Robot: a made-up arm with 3 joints. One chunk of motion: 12 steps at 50 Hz.
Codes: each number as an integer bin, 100 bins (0 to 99) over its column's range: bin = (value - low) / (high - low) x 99, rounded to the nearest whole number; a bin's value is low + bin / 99 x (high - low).
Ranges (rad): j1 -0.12..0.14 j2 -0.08..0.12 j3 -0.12..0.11
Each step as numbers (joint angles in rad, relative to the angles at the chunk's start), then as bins.
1 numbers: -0.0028 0.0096 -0.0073
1 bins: 45 44 49
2 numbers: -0.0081 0.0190 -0.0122
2 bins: 43 49 46
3 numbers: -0.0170 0.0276 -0.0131
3 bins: 39 53 46
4 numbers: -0.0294 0.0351 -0.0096
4 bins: 34 57 48
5 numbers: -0.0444 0.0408 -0.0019
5 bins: 29 60 51
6 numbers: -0.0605 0.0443 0.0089
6 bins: 23 62 55
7 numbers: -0.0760 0.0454 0.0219
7 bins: 17 62 61
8 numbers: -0.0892 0.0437 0.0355
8 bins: 12 61 67
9 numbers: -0.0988 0.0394 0.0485
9 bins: 8 59 73
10 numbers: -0.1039 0.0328 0.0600
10 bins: 6 56 77
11 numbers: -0.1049 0.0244 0.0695
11 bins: 6 52 82
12 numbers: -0.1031 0.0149 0.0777
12 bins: 6 47 85
